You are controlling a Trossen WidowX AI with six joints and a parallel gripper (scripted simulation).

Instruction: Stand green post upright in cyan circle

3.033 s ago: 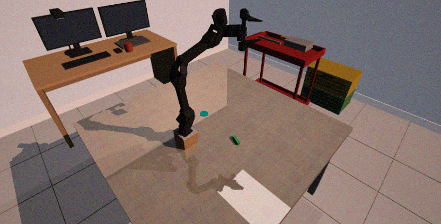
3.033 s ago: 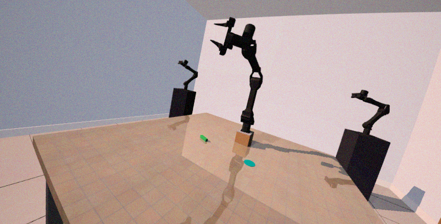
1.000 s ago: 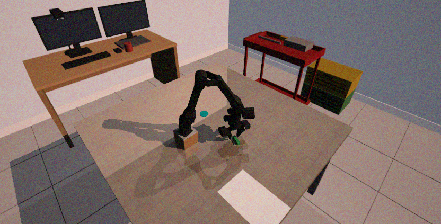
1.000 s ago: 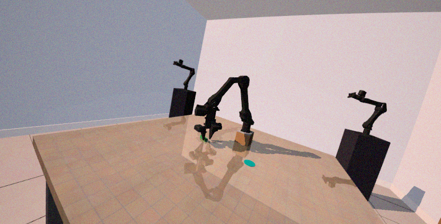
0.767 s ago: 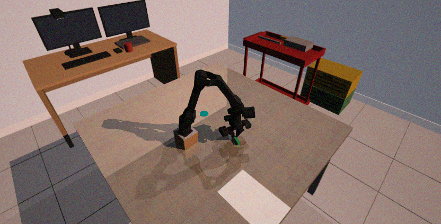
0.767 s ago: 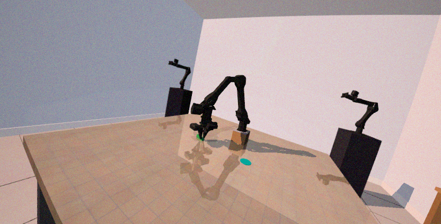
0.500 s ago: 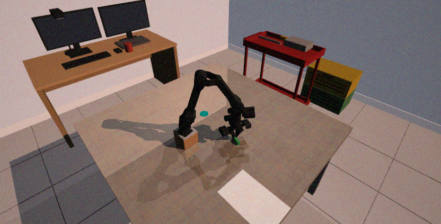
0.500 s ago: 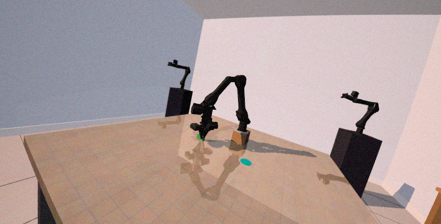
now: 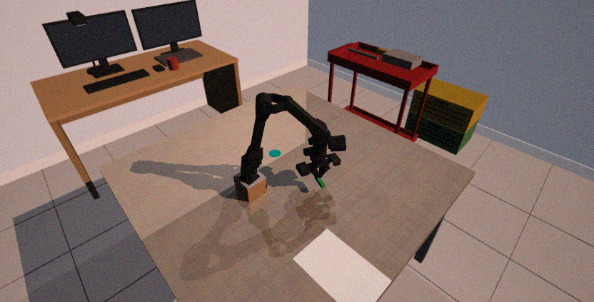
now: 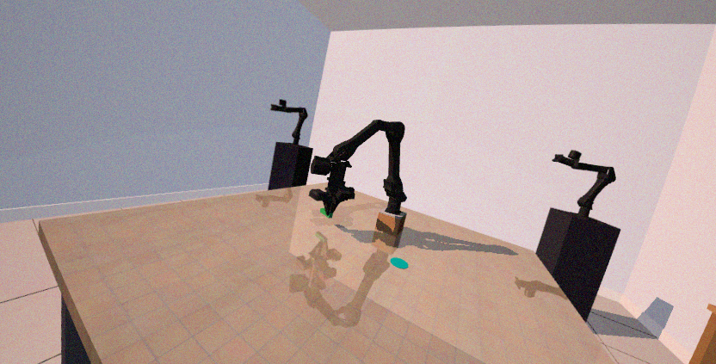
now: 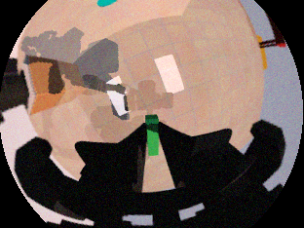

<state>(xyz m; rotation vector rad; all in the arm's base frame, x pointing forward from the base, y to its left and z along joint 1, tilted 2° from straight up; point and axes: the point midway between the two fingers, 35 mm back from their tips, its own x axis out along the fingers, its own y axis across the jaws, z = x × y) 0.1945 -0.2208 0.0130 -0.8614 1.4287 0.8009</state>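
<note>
The cyan circle lies 7 cm ahead of my gripper tip, 30 cm to the left of it and 5 cm below it. Also, from my gripper tip: green post 1 cm behind, 2 cm to the right.
</note>
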